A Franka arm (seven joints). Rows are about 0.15 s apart.
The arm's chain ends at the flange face. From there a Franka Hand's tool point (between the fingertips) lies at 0.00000 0.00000 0.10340 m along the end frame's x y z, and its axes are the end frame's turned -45 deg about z.
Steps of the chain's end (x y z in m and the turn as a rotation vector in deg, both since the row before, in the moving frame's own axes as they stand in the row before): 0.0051, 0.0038, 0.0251, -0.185, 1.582, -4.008; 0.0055, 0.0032, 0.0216, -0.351, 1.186, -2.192; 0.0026, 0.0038, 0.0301, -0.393, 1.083, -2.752; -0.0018, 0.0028, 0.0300, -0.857, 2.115, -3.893; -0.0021, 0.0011, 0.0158, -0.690, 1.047, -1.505; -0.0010, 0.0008, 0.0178, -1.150, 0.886, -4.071; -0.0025, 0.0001, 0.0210, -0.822, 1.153, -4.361
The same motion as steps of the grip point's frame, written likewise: 0.0028, 0.0085, 0.0251, -1.249, 0.988, -4.008; 0.0027, 0.0081, 0.0216, -1.087, 0.590, -2.192; 0.0001, 0.0064, 0.0301, -1.044, 0.488, -2.752; -0.0015, 0.0044, 0.0299, -2.102, 0.890, -3.893; -0.0018, 0.0015, 0.0158, -1.228, 0.252, -1.505; -0.0015, 0.0025, 0.0178, -1.440, -0.187, -4.071; -0.0013, 0.0008, 0.0210, -1.397, 0.234, -4.361
